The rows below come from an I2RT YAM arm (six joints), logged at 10 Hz.
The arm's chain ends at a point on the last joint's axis. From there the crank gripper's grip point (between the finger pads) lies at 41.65 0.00 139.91 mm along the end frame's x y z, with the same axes.
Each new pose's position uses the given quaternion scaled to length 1; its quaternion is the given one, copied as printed.
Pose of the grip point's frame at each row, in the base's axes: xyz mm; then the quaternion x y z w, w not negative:
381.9, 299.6, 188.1, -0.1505, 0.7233, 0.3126, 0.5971
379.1, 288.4, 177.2, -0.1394, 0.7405, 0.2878, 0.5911
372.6, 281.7, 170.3, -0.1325, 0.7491, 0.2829, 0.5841
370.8, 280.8, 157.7, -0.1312, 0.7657, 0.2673, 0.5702
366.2, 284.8, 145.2, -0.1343, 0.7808, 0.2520, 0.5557
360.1, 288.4, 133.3, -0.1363, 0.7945, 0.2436, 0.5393
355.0, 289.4, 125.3, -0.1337, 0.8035, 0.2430, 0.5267
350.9, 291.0, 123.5, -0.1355, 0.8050, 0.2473, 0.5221
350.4, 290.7, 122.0, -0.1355, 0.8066, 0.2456, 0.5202
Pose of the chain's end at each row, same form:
284.3, 204.7, 240.8, -0.1505, 0.7233, 0.3126, 0.5971
278.8, 200.1, 236.0, -0.1394, 0.7405, 0.2878, 0.5911
272.4, 195.2, 231.9, -0.1325, 0.7491, 0.2829, 0.5841
271.6, 198.3, 225.9, -0.1312, 0.7657, 0.2673, 0.5702
268.7, 205.9, 219.9, -0.1343, 0.7808, 0.2520, 0.5557
265.4, 211.8, 213.7, -0.1363, 0.7945, 0.2436, 0.5393
262.7, 213.3, 209.0, -0.1337, 0.8035, 0.2430, 0.5267
260.1, 213.8, 207.8, -0.1355, 0.8050, 0.2473, 0.5221
259.9, 214.0, 207.0, -0.1355, 0.8066, 0.2456, 0.5202

